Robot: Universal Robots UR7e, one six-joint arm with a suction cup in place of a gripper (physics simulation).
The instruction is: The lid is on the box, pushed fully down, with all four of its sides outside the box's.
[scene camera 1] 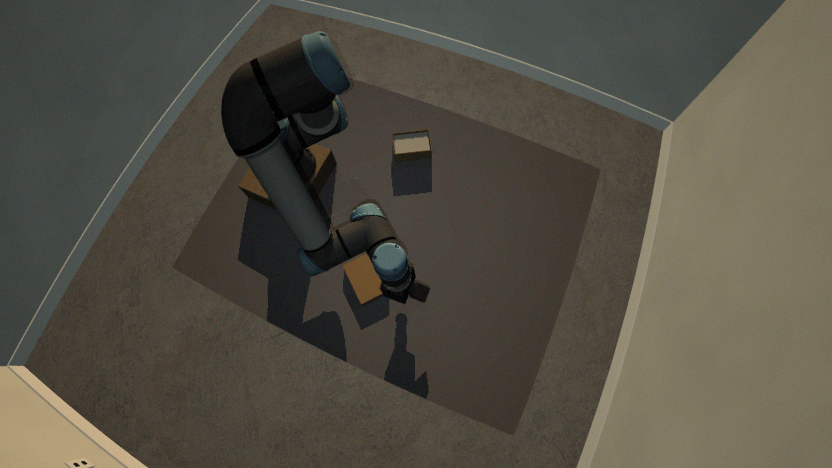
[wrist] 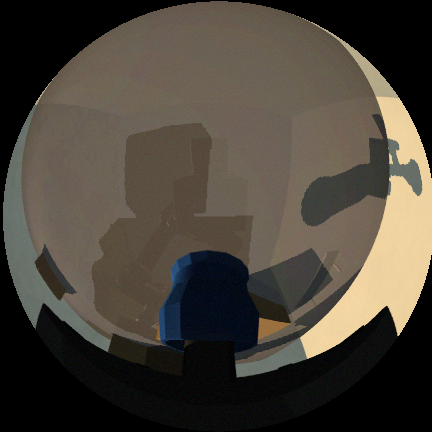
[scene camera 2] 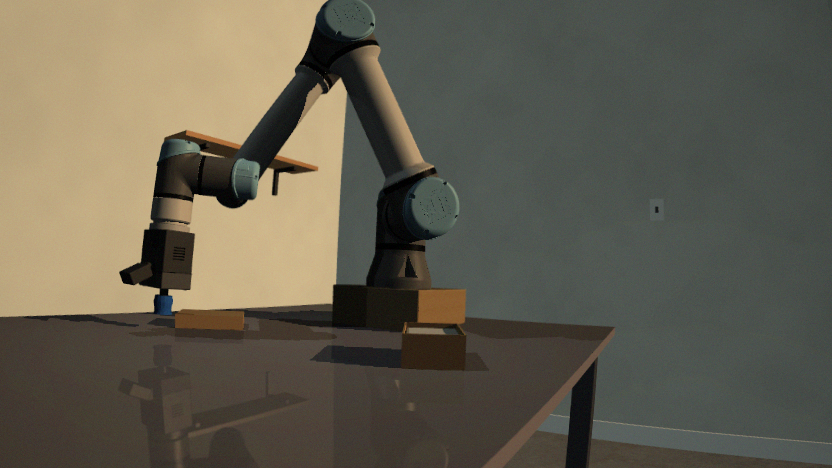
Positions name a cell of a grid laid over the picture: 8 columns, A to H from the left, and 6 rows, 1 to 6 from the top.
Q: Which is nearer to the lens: the box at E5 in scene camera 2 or the lid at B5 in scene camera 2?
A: The box.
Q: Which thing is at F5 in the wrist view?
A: A lid.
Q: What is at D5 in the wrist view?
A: My suction cup.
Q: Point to a box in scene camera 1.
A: At D2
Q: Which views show the lid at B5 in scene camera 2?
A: Scene camera 1, the wrist view and scene camera 2: all of them.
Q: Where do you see a lid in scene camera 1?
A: At D4
